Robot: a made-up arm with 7 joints. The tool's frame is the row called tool.
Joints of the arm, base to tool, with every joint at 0 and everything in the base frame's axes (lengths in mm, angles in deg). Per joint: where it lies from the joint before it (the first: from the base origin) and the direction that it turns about. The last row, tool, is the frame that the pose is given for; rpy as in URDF.
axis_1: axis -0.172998 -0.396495 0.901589 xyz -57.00 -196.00 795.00
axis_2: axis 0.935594 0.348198 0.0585 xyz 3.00 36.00 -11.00
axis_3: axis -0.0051 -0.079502 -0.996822 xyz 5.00 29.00 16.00
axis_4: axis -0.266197 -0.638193 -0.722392 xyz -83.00 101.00 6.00
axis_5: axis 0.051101 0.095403 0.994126 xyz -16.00 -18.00 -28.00
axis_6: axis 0 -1 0 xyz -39.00 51.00 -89.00
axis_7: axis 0 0 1 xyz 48.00 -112.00 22.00
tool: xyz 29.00 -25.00 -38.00 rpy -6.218 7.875 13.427
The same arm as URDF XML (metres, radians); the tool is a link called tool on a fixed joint. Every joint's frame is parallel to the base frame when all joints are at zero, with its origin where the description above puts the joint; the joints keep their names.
<robot name="arm">
<joint name="axis_1" type="continuous"><parent link="base_link"/><child link="link1"/><origin xyz="-0.057 -0.196 0.795"/><axis xyz="-0.172998 -0.396495 0.901589"/></joint>
<joint name="axis_2" type="continuous"><parent link="link1"/><child link="link2"/><origin xyz="0.003 0.036 -0.011"/><axis xyz="0.935594 0.348198 0.0585"/></joint>
<joint name="axis_3" type="continuous"><parent link="link2"/><child link="link3"/><origin xyz="0.005 0.029 0.016"/><axis xyz="-0.0051 -0.079502 -0.996822"/></joint>
<joint name="axis_4" type="continuous"><parent link="link3"/><child link="link4"/><origin xyz="-0.083 0.101 0.006"/><axis xyz="-0.266197 -0.638193 -0.722392"/></joint>
<joint name="axis_5" type="continuous"><parent link="link4"/><child link="link5"/><origin xyz="-0.016 -0.018 -0.028"/><axis xyz="0.051101 0.095403 0.994126"/></joint>
<joint name="axis_6" type="continuous"><parent link="link5"/><child link="link6"/><origin xyz="-0.039 0.051 -0.089"/><axis xyz="0 -1 0"/></joint>
<joint name="axis_7" type="continuous"><parent link="link6"/><child link="link7"/><origin xyz="0.048 -0.112 0.022"/><axis xyz="0 0 1"/></joint>
<joint name="tool_joint" type="fixed"><parent link="link7"/><child link="tool"/><origin xyz="0.029 -0.025 -0.038" rpy="-0.1085 0.1374 0.2343"/></joint>
<link name="base_link"/>
<link name="link1"/>
<link name="link2"/>
<link name="link3"/>
<link name="link4"/>
<link name="link5"/>
<link name="link6"/>
<link name="link7"/>
<link name="tool"/>
</robot>

